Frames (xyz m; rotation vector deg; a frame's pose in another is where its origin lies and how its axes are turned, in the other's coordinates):
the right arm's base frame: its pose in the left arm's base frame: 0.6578 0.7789 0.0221 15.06 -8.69 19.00
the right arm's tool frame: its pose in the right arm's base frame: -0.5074 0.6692 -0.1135 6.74 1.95 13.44
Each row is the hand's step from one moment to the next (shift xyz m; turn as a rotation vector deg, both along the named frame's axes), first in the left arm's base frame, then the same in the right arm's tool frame.
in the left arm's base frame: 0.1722 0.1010 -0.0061 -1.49 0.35 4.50
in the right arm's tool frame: 0.1934 -0.0189 -0.0461 -0.07 2.42 4.09
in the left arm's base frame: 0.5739 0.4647 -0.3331 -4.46 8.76 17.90
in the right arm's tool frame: 0.6417 -0.0549 -0.4914 4.69 14.53 13.56
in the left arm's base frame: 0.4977 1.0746 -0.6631 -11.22 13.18 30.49
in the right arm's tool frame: 0.8180 0.3653 -1.0196 4.09 25.42 23.80
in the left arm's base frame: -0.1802 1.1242 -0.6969 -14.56 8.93 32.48
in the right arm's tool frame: 0.2726 0.7708 -1.0552 -0.43 24.55 27.27
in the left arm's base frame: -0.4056 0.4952 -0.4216 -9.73 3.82 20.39
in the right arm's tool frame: -0.1761 0.4873 -0.5648 -1.67 14.35 17.79
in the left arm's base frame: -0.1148 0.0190 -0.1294 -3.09 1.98 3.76
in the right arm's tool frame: -0.1140 0.0407 -0.1250 -0.73 4.36 2.84
